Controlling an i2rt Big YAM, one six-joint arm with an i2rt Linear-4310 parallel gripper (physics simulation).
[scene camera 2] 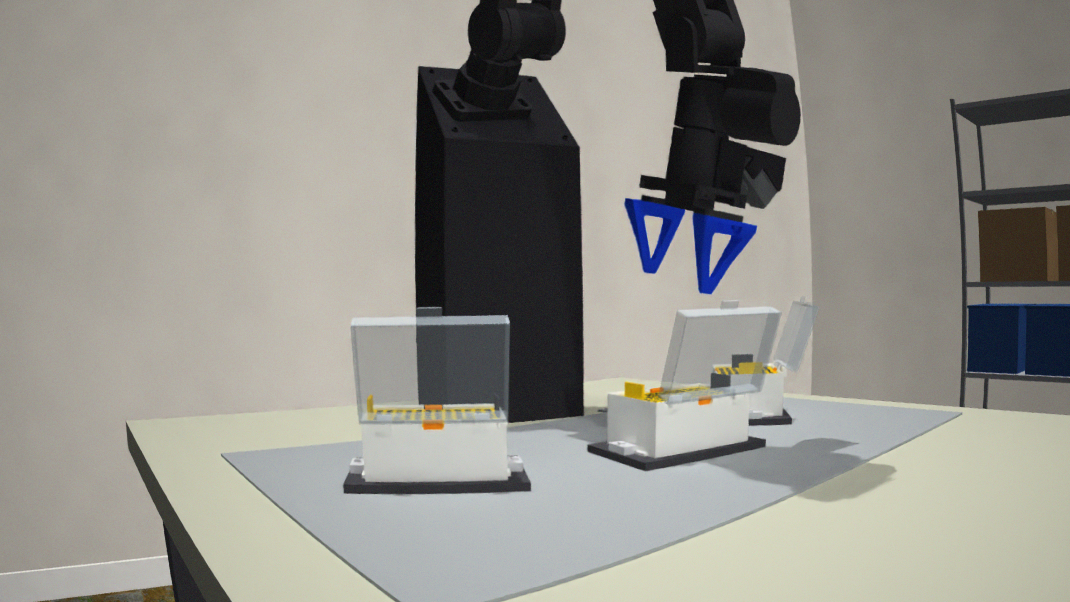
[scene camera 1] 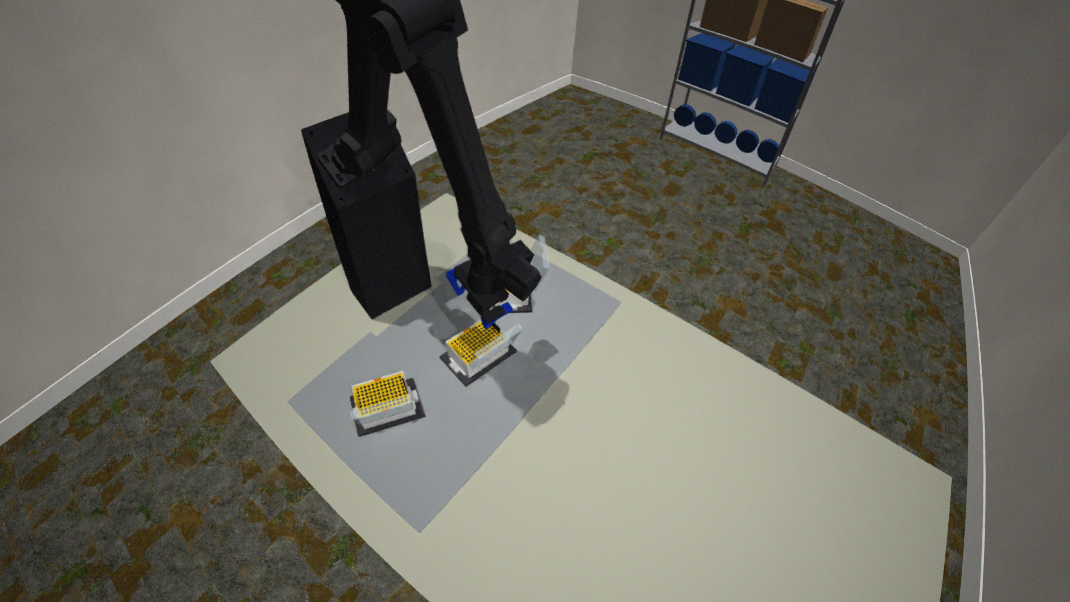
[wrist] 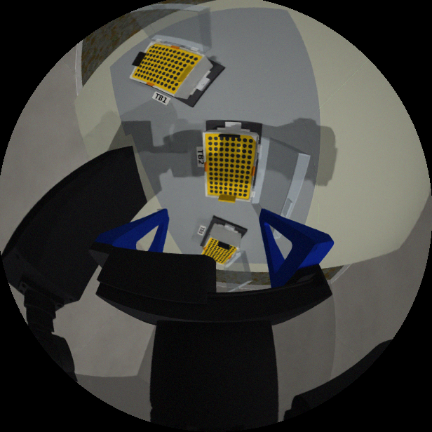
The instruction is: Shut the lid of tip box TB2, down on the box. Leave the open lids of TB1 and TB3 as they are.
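Seen in the pictures: gripper, fingertip midpoint: point(scene camera 2: 676, 282) point(scene camera 1: 473, 310); arm's base, origin of the base link: point(scene camera 2: 480, 103) point(scene camera 1: 350, 158).
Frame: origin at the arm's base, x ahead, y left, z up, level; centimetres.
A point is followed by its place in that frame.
Observation:
TB2 point(scene camera 1: 478, 345) point(scene camera 2: 673, 426) point(wrist: 230, 165) is the middle white box with a yellow tip rack. Its clear lid point(scene camera 1: 512, 336) @[x 43.0, y -0.7, z -28.5 cm] point(scene camera 2: 722, 344) @[x 41.0, y -4.5, z -31.0 cm] point(wrist: 298, 182) stands open, leaning away from the arm's base. TB1 point(scene camera 2: 766, 396) @[x 33.5, y 17.0, z -39.1 cm] point(wrist: 165, 67) is partly hidden by the arm in scene camera 1; its lid point(scene camera 1: 543, 253) @[x 35.1, y 24.5, z -27.9 cm] point(scene camera 2: 796, 329) @[x 31.8, y 28.1, z -31.6 cm] stands open. TB3 point(scene camera 1: 381, 396) point(scene camera 2: 433, 452) point(wrist: 220, 250) also has its lid point(scene camera 2: 389, 351) @[x 30.3, y -32.3, z -30.3 cm] open. My gripper point(scene camera 1: 472, 308) @[x 33.6, y -1.8, z -25.3 cm] point(scene camera 2: 678, 281) @[x 33.6, y -1.8, z -25.3 cm] point(wrist: 213, 213) is open and empty, above the boxes and a little higher than TB2's raised lid in scene camera 2.
The boxes stand in dark holders on a grey mat point(scene camera 1: 448, 464) @[x 45.1, y -27.6, z -42.4 cm] point(scene camera 2: 523, 539) @[x 43.1, y -30.4, z -42.4 cm] point(wrist: 250, 50) on a pale table point(scene camera 1: 673, 479) @[x 87.2, y -4.5, z -42.7 cm]. The arm's black pedestal point(scene camera 1: 381, 247) @[x 6.2, y -1.5, z -21.5 cm] point(scene camera 2: 501, 277) @[x 6.1, y -1.6, z -24.2 cm] rises beside the mat. A shelf rack point(scene camera 2: 963, 247) stands by the far wall.

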